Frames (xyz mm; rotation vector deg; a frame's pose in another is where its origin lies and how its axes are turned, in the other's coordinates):
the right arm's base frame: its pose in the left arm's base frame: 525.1 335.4 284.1 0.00 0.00 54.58
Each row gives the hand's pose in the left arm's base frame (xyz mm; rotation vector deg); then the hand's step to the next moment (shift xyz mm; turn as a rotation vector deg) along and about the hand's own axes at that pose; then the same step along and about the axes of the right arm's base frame.
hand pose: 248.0 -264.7 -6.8 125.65 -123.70 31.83
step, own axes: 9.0 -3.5 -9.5 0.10 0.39 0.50
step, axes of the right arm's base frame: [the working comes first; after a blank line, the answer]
step, axes of the left arm's base frame: 1.0 -6.1 12.1 -0.26 -0.24 -0.53

-4.4 -4.3 12.1 -0.35 0.07 -0.53
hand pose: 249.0 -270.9 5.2 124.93 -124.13 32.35
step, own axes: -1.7 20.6 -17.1 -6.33 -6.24 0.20
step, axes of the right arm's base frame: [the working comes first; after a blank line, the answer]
step, axes of the left arm's base frame: -24.1 5.3 10.6 6.27 6.29 -0.36

-9.6 22.7 10.6 8.76 -1.46 -0.36
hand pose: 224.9 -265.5 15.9 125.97 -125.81 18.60
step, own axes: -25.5 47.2 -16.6 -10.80 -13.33 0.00
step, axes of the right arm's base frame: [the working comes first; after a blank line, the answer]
step, axes of the left arm's base frame: -48.8 27.2 5.9 13.31 10.82 0.07

-6.1 55.5 5.9 16.53 -4.58 0.07
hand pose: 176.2 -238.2 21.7 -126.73 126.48 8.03
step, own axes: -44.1 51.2 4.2 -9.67 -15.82 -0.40
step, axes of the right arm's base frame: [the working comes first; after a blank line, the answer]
step, axes of the left arm's base frame: -51.4 44.1 1.8 15.82 9.68 0.25

6.2 67.4 1.8 17.05 -7.28 0.25
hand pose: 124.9 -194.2 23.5 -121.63 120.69 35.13
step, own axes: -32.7 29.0 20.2 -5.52 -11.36 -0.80
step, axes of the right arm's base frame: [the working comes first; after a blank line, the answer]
step, axes of the left arm's base frame: -31.7 36.2 -1.1 11.43 5.44 0.17

11.2 46.8 -1.1 11.05 -6.16 0.17
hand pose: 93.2 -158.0 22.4 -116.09 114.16 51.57
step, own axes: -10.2 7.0 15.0 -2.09 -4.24 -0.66
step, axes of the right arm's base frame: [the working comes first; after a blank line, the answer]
step, axes of the left arm's base frame: -10.5 15.7 -4.8 4.38 1.87 0.37

6.7 17.6 -4.8 4.06 -2.48 0.37
